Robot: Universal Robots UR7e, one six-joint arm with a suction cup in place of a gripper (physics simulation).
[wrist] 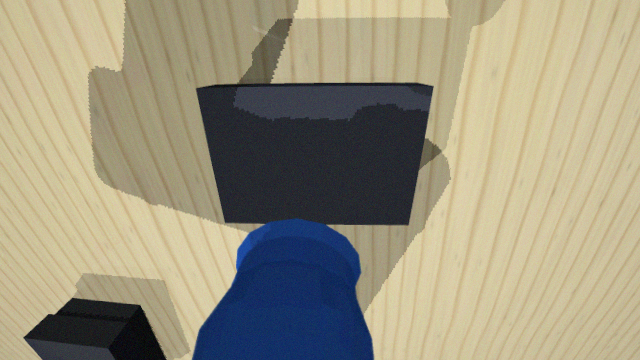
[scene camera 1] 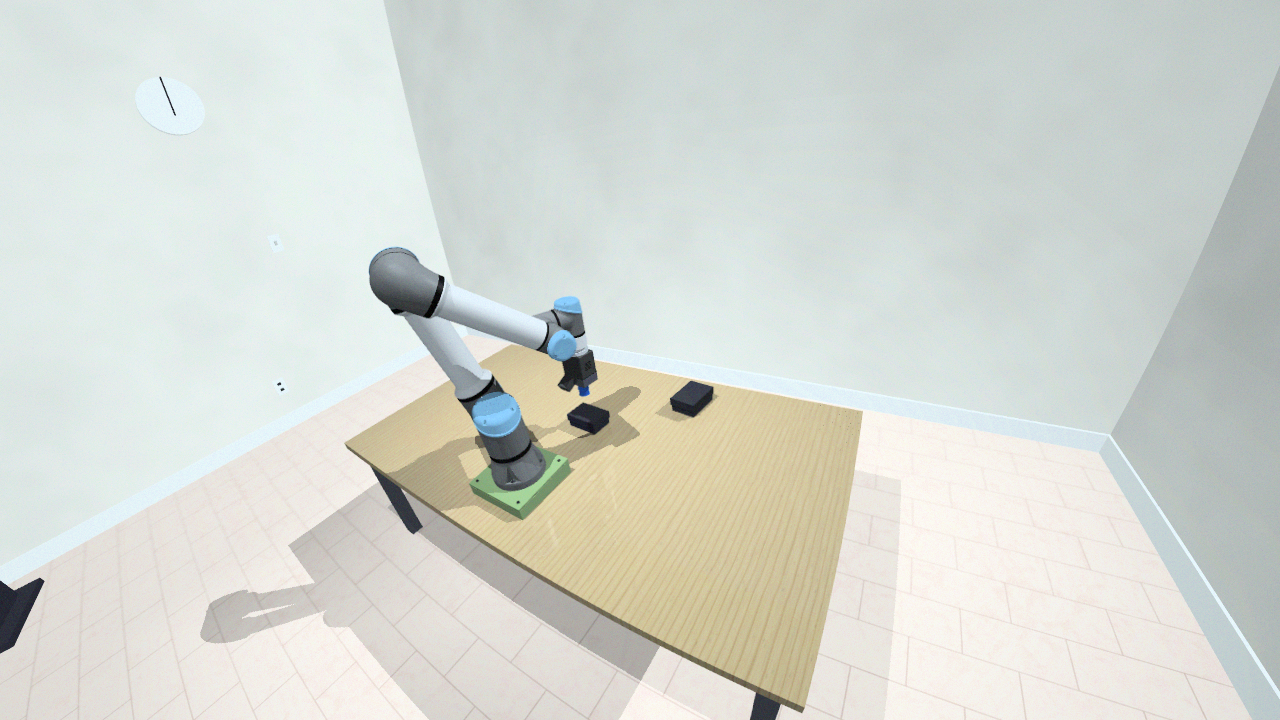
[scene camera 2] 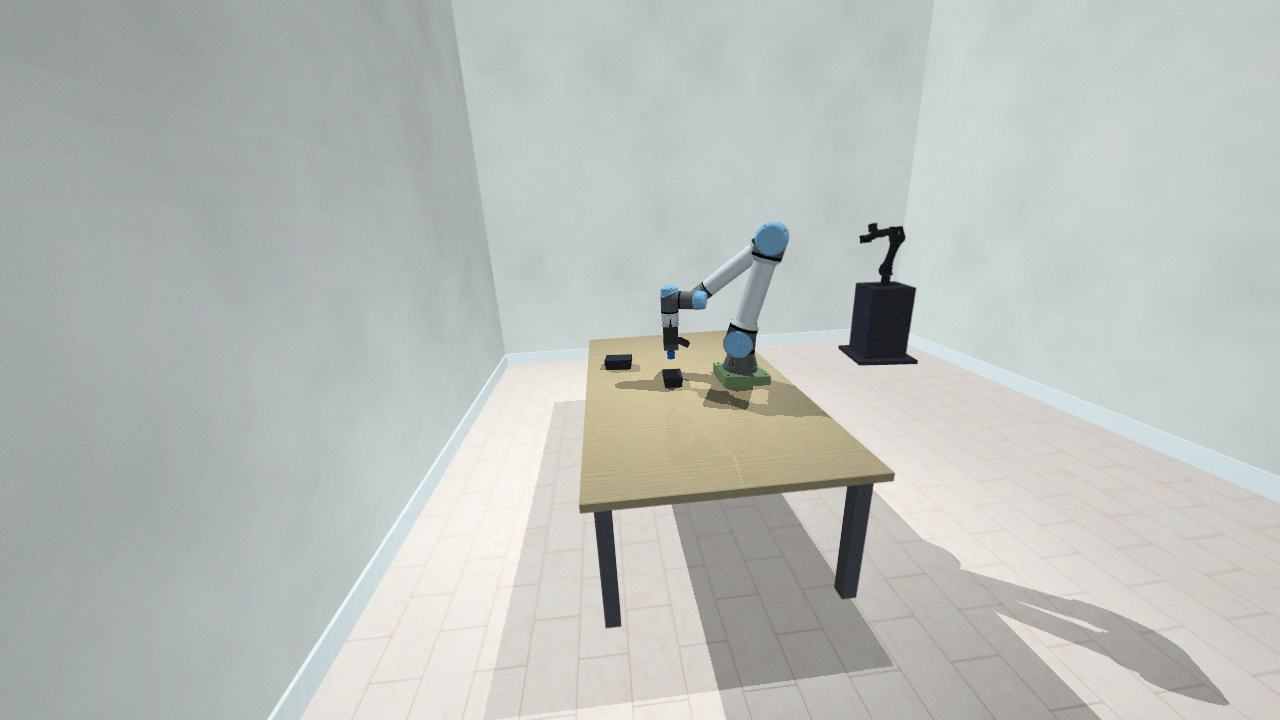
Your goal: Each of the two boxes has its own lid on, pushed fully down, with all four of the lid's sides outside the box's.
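Frame: origin at the arm's base, x ahead, y left, z up, level; centimetres.
Where they show: end effector, tool point: (wrist: pixel 297 271) (scene camera 1: pixel 584 393) (scene camera 2: pixel 671 358); arm's base, origin of the base link: (scene camera 1: pixel 519 470) (scene camera 2: pixel 739 368).
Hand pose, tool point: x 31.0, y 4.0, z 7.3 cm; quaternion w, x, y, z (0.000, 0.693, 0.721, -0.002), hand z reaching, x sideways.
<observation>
Each offset is from my tool point to the top centre of the thing. "pt": to the spot under its first point. Level surfaces: height alone.
The nearer black box @(dz -7.3, dx -0.3, dy +0.1 cm) (scene camera 1: pixel 588 419) (scene camera 2: pixel 672 379) stands on the table beside the arm, with its black lid @(pt dz -7.3, dx -0.6, dy +0.4 cm) (wrist: pixel 320 160) over its top. The lid looks level and covers the opening; whether all four sides are outside and fully down is too small or hidden to tell. The other black box @(dz -6.8, dx +26.6, dy -23.2 cm) (scene camera 1: pixel 691 400) (scene camera 2: pixel 617 362) (wrist: pixel 85 331) stands further from the arm base with a dark lid on; a small step shows along its side in the wrist view. My suction gripper (scene camera 1: pixel 583 391) (scene camera 2: pixel 671 355) (wrist: pixel 298 237) is off and holds nothing. Its blue cup hangs above the nearer box, apart from the lid.
The wooden table @(dz -11.8 cm) (scene camera 1: pixel 716 519) (scene camera 2: pixel 680 447) carries both boxes and the arm's green base plate (scene camera 1: pixel 521 501) (scene camera 2: pixel 747 379). A dark pedestal (scene camera 2: pixel 881 322) with a small black arm stands on the floor beyond the table. Arm shadows fall around the nearer box.
</observation>
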